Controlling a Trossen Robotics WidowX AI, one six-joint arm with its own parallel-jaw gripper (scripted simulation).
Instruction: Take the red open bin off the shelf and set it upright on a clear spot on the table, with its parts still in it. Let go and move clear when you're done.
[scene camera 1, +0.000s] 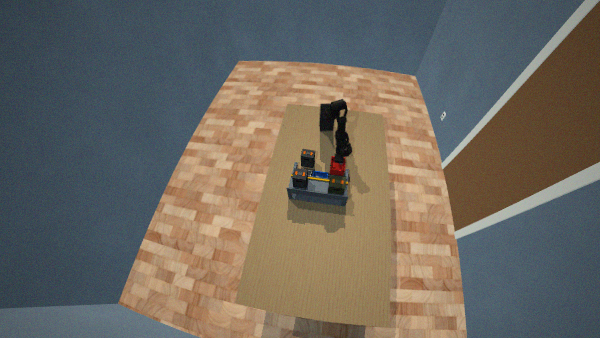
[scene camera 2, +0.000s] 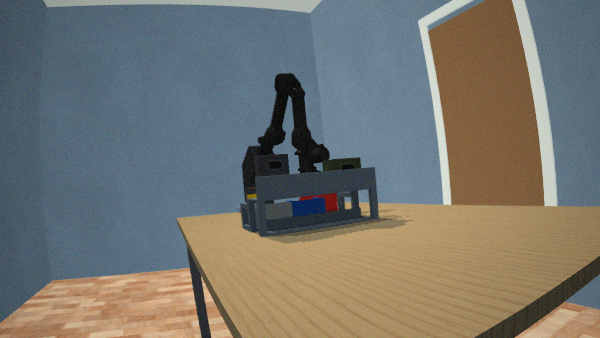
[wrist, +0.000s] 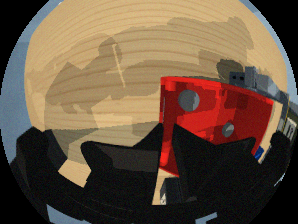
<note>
In view: the gripper (wrist: 166, 127) and a red bin (wrist: 250, 115).
</note>
